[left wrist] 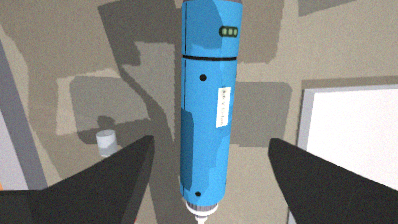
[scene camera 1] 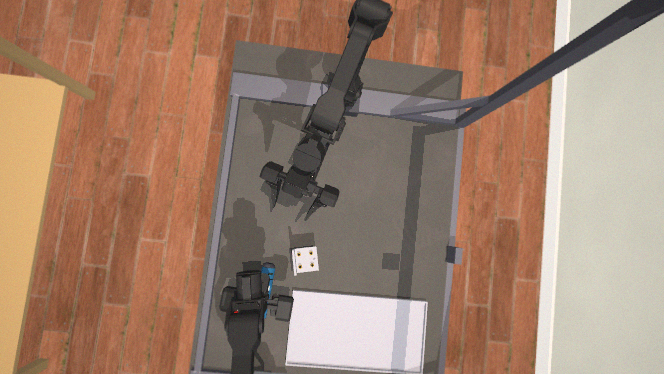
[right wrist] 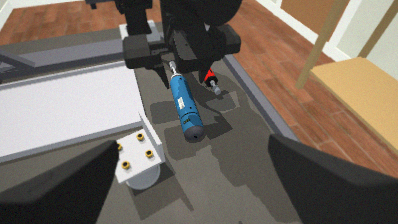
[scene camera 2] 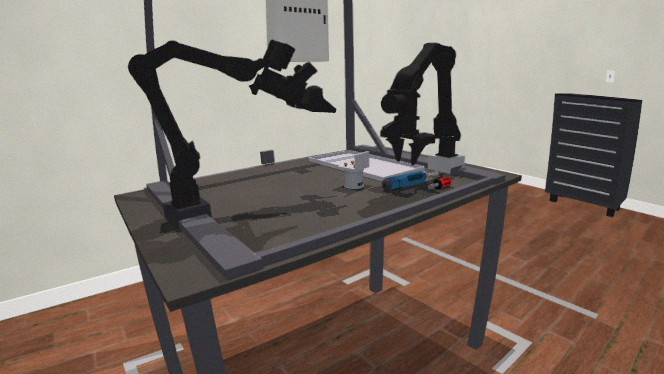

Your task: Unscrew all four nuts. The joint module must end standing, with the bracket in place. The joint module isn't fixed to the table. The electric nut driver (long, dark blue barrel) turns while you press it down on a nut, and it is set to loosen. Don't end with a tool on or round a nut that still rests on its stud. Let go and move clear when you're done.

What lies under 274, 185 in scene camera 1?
My right gripper.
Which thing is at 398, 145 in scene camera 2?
My left gripper.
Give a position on a blue electric nut driver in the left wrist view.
210, 43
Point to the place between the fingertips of my left gripper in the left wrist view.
212, 144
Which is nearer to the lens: the white bracket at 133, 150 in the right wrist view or the white tray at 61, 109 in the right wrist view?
The white bracket.
